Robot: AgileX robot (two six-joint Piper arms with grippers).
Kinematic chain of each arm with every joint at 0, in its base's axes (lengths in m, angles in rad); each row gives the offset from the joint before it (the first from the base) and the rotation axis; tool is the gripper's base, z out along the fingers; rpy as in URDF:
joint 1: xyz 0 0 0.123 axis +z
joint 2: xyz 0 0 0 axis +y
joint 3: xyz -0.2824 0 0.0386 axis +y
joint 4: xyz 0.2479 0 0.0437 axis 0.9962 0 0.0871
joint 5: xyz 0 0 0 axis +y
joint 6: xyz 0.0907 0 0.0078 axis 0.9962 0 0.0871
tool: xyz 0 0 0 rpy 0 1.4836 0
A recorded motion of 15 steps. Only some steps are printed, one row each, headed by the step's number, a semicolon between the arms.
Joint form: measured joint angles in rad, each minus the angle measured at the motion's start. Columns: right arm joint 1, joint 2, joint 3, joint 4, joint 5, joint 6; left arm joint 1, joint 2, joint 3, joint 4, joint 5, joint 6.
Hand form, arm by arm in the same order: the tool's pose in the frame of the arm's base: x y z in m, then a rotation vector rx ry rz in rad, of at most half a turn. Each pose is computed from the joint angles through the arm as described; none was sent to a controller.
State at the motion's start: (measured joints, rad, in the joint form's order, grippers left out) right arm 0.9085 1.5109 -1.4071 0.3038 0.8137 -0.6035; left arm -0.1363 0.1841 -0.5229 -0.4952 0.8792 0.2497
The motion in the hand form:
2: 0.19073 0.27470 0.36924 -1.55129 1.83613 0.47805; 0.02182 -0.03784 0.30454 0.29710 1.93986 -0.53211
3: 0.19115 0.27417 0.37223 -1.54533 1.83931 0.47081; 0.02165 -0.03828 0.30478 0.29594 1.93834 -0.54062
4: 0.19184 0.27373 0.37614 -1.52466 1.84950 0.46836; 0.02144 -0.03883 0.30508 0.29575 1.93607 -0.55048
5: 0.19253 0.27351 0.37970 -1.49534 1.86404 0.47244; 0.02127 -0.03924 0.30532 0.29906 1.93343 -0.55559
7: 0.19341 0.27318 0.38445 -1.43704 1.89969 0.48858; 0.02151 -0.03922 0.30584 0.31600 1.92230 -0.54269
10: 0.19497 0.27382 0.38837 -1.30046 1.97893 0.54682; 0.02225 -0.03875 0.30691 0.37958 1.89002 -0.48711
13: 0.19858 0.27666 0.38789 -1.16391 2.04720 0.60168; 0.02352 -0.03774 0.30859 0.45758 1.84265 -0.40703
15: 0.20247 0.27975 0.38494 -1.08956 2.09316 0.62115; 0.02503 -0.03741 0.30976 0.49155 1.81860 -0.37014
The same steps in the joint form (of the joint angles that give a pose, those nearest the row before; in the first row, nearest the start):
2: 0.0000 0.0000 -0.0334 -0.0269 0.0238 0.0041; 0.0000 0.0000 0.0000 -0.0190 0.0000 0.0000
3: 0.0000 0.0000 -0.0454 -0.0391 0.0328 0.0170; 0.0001 0.0000 0.0000 -0.0265 0.0000 0.0004
4: 0.0000 0.0000 -0.0599 -0.0528 0.0391 0.0433; 0.0001 0.0000 0.0000 -0.0359 0.0000 0.0021
5: 0.0000 0.0000 -0.0722 -0.0634 0.0408 0.0753; -0.0001 0.0000 0.0000 -0.0430 0.0000 0.0069
7: 0.0000 0.0000 -0.0885 -0.0773 0.0429 0.1391; 0.0000 0.0000 0.0000 -0.0452 -0.0061 0.0285
10: 0.0000 0.0000 -0.0974 -0.0859 0.0232 0.2728; 0.0000 0.0000 0.0000 -0.0434 -0.0212 0.1040
13: 0.0000 0.0084 -0.0979 -0.0957 -0.0127 0.4000; 0.0001 0.0000 0.0000 -0.0366 -0.0464 0.2021
15: 0.0000 0.0231 -0.1021 -0.1111 -0.0269 0.4773; 0.0001 0.0042 0.0000 -0.0366 -0.0634 0.2505

